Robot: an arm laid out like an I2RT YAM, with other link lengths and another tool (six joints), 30 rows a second.
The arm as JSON. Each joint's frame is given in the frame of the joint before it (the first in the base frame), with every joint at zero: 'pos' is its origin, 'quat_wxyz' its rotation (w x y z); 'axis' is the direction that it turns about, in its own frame. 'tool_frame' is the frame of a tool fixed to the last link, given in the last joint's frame.
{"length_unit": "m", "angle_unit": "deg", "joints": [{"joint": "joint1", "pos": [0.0, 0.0, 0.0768], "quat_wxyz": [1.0, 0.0, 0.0, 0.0], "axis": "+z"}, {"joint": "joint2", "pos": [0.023, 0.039, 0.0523], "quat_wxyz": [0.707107, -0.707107, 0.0, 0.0], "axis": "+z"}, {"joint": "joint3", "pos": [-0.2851, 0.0, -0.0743], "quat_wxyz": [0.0, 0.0, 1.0, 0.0], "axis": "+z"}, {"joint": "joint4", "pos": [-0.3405, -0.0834, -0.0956], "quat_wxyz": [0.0, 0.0, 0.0, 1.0], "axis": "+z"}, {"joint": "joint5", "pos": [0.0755, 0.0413, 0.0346], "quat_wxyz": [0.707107, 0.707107, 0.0, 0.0], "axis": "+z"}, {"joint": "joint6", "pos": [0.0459, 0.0, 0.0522], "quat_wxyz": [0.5, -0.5, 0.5, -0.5], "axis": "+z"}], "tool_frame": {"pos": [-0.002, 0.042, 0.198], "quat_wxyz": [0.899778, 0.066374, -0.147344, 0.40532]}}
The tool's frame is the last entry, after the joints.
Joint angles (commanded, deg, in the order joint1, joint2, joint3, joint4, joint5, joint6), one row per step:
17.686 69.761 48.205 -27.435 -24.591 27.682
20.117 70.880 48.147 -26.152 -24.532 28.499
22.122 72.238 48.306 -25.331 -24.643 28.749
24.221 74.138 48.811 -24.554 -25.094 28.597
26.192 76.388 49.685 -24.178 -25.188 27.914
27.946 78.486 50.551 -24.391 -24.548 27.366
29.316 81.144 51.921 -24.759 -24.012 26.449
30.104 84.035 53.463 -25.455 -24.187 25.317
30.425 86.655 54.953 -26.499 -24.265 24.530
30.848 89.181 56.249 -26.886 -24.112 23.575
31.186 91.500 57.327 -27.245 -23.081 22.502
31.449 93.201 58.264 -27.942 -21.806 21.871
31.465 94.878 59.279 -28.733 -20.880 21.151
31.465 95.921 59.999 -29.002 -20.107 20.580
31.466 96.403 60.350 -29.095 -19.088 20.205
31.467 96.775 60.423 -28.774 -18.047 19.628
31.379 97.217 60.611 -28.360 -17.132 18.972
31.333 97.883 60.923 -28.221 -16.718 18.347
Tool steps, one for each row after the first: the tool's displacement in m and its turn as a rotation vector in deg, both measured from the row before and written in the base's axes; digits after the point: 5 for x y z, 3 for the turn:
-0.00657 0.01916 -0.00527 0.344 0.365 1.832
-0.00650 0.01650 -0.00654 0.043 0.534 1.906
-0.00732 0.01895 -0.00743 0.015 0.609 2.496
-0.00646 0.01709 -0.00871 -0.594 0.505 2.507
-0.00602 0.01197 -0.01084 -1.274 0.713 1.746
-0.00304 0.01054 -0.01140 -1.429 0.677 1.717
-0.00241 0.00844 -0.01243 -1.175 1.152 1.735
-0.00086 0.00379 -0.01227 -1.213 1.435 0.966
0.00029 0.00463 -0.01157 -1.123 0.759 1.091
0.00202 0.00076 -0.01292 -1.786 0.292 0.689
0.00174 -0.00169 -0.01027 -1.830 0.315 0.183
0.00229 -0.00232 -0.00926 -1.583 0.427 0.205
0.00330 -0.00127 -0.00461 -0.996 -0.150 0.152
0.00341 -0.00253 -0.00256 -0.966 -0.476 -0.109
0.00359 -0.00239 -0.00269 -0.894 -0.789 0.060
0.00472 -0.00203 -0.00191 -0.746 -0.876 0.093
0.00240 -0.00058 -0.00321 -0.553 -0.298 0.322

